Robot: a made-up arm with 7 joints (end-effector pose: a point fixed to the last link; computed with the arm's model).
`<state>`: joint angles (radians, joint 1 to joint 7).
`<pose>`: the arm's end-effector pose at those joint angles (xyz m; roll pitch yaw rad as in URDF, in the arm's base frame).
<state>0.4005 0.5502 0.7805 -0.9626 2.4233 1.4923 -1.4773</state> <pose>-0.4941 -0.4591 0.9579 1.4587 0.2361 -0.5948</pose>
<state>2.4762 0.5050 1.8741 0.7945 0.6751 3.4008 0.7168</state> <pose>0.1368 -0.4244 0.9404 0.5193 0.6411 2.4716</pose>
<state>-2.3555 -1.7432 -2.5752 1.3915 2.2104 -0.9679 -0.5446</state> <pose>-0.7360 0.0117 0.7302 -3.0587 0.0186 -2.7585</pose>
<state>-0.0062 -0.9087 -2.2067 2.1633 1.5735 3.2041 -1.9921</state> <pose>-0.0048 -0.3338 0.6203 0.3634 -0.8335 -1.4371</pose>
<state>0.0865 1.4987 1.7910 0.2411 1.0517 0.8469 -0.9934</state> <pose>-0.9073 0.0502 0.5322 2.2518 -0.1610 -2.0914</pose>
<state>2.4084 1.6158 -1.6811 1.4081 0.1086 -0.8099 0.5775</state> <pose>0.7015 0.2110 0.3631 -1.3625 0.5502 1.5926</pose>
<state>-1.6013 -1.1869 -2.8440 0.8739 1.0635 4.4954 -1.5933</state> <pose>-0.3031 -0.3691 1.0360 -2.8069 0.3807 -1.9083</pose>
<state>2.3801 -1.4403 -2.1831 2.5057 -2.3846 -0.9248 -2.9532</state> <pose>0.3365 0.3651 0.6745 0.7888 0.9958 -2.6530</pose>
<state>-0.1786 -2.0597 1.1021 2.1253 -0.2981 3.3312 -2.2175</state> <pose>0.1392 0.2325 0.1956 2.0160 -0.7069 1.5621</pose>
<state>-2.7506 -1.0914 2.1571 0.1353 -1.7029 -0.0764 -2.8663</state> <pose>-0.8193 -0.2074 0.9419 2.6556 0.3643 0.2815</pose>
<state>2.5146 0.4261 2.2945 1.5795 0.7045 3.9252 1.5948</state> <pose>0.1783 -0.4139 0.5903 0.4859 0.3488 3.1012</pose>
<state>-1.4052 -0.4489 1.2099 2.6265 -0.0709 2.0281 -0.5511</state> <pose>0.2883 -0.1099 0.4396 3.0911 -0.8988 0.2410</pose>
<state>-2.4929 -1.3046 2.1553 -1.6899 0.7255 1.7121 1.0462</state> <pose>-0.5106 0.1047 0.2374 2.7345 0.7839 -1.5403</pose>
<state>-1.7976 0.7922 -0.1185 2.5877 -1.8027 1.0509 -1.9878</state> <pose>-0.0097 -0.3308 0.7381 -1.7754 0.9049 2.1708</pose>
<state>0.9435 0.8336 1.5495 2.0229 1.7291 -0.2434 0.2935</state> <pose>-0.4345 0.1751 0.4161 -2.3395 0.6617 2.1336</pose>
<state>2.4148 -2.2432 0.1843 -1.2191 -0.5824 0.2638 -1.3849</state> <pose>-0.4181 0.6037 0.5981 2.2701 0.2147 -2.8459</pose>
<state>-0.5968 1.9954 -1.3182 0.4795 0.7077 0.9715 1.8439</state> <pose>-0.8378 0.1705 0.1179 1.2866 0.1672 -1.4798</pose>
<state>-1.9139 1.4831 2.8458 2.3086 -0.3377 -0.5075 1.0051</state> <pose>0.1150 -0.0175 0.0577 0.3557 0.1214 -0.6296</pose>
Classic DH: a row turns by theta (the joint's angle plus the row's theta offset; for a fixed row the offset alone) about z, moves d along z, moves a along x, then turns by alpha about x. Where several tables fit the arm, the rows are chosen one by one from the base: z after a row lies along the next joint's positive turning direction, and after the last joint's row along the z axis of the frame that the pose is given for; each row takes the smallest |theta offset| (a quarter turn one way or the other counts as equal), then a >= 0, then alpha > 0; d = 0 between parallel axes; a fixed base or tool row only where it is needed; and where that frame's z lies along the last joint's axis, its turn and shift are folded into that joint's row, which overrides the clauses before.
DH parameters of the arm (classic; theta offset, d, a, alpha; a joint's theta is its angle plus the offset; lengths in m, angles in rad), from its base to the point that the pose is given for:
joint 1: 0 0.467 0 1.5708
joint 2: 0 0.062 0 -1.5708
joint 3: 0 0.365 0.024 -1.5708
joint 4: 0 0.07 -0.027 1.5708
joint 5: 0 0.48 0 1.5708
joint 6: 1.5708 0.104 0.105 1.5708
joint 7: 0 0.014 0 0

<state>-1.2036 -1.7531 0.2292 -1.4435 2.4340 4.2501 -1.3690</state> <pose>0.2121 -0.4161 0.8217 -3.0594 -0.0099 2.5987</pose>
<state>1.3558 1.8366 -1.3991 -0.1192 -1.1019 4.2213 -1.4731</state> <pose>-0.1872 -0.7010 0.1960 -0.7810 -0.5124 -0.4469</pose>
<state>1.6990 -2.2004 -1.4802 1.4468 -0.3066 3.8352 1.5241</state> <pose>0.4275 0.4009 0.2281 -2.2895 -0.6713 1.6762</pose>
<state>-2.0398 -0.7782 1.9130 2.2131 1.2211 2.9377 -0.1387</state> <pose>0.1940 -0.0897 0.6014 -2.0210 -0.2826 -2.6781</pose>
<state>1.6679 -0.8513 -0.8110 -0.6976 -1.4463 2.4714 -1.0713</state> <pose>-0.3113 0.3198 0.9596 -1.4613 0.5387 1.2353</pose>
